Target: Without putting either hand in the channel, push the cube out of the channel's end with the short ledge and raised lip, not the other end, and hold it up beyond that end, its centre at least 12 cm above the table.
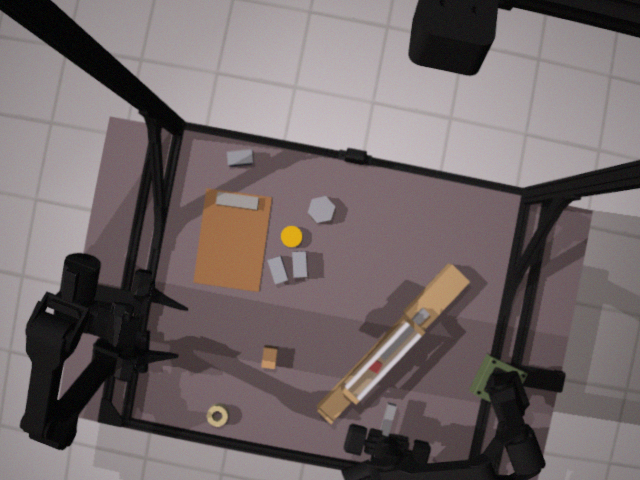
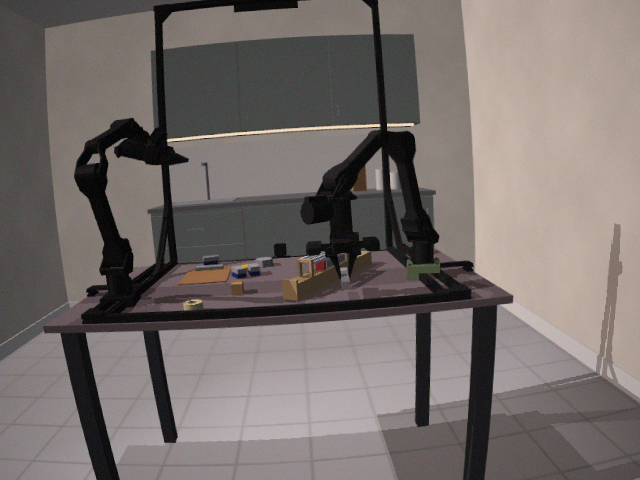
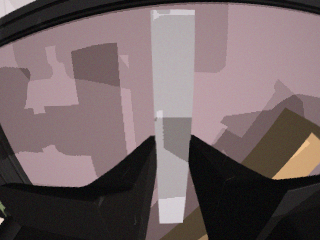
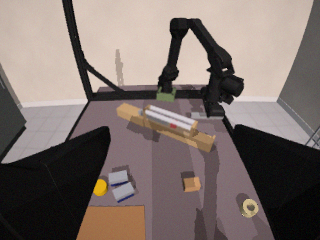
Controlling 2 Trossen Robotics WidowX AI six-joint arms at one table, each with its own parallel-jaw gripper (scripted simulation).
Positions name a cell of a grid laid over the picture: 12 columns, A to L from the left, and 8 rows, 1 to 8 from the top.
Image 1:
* my left gripper: H8
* my right gripper: D6
